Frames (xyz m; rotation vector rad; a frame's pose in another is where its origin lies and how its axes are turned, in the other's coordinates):
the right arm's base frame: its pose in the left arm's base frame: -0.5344 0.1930 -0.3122 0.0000 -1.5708 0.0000
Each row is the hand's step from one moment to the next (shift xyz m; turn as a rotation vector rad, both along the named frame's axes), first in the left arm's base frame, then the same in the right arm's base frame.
Working: the left arm's base frame: its pose in the right arm's base frame: 0.3122 -0.1930 -0.5344 0.0000 1.5708 0.0000

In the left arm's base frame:
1: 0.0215 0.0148 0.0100 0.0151 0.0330 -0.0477
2: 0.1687 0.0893 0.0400 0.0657 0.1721 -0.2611
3: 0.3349 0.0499 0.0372 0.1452 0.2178 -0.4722
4: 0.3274 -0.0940 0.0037 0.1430 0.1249 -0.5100
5: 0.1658 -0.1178 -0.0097 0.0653 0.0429 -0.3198
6: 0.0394 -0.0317 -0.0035 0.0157 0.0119 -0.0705
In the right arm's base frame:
1: 0.0100 0.0148 -0.0215 -0.0477 0.0330 -0.0151
2: 0.0400 0.0893 -0.1687 -0.2611 0.1721 -0.0657
3: 0.0372 0.0499 -0.3349 -0.4722 0.2178 -0.1452
4: 0.0037 -0.0940 -0.3274 -0.5100 0.1249 -0.1430
5: -0.0097 -0.1178 -0.1658 -0.3198 0.0429 -0.0653
6: -0.0035 -0.0317 -0.0394 -0.0705 0.0119 -0.0157

